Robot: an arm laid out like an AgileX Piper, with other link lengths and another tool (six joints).
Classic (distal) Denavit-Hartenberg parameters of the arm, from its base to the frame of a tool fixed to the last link. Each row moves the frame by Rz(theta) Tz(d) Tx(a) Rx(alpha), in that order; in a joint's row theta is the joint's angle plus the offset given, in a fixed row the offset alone. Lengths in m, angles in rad.
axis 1: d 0.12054  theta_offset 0  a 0  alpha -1.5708
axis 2: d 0  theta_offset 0.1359  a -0.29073  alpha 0
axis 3: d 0  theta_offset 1.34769  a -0.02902  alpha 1.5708
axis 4: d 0.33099  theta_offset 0  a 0  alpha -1.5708
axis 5: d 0  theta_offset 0  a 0  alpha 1.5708
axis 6: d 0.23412  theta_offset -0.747  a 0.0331  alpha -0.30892
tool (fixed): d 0.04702  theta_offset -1.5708  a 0  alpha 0
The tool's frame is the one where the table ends.
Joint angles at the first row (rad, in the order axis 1, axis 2, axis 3, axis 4, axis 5, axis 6):
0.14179 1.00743 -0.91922 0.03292 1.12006 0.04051
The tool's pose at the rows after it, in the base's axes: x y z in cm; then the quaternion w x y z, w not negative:
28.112, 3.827, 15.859, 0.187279, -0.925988, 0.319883, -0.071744
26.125, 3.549, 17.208, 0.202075, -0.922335, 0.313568, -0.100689
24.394, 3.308, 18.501, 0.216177, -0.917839, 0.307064, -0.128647
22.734, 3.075, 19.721, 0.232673, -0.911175, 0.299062, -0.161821
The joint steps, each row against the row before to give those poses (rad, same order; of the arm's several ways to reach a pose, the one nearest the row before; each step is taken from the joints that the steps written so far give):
0.00001 -0.11856 0.05396 -0.00001 0.00393 0.00000
0.00000 -0.13314 0.04698 0.00000 0.01954 0.00001
0.00001 -0.11892 0.03211 0.00000 0.02224 0.00001
0.00001 -0.12677 0.03405 -0.00001 0.01575 0.00000

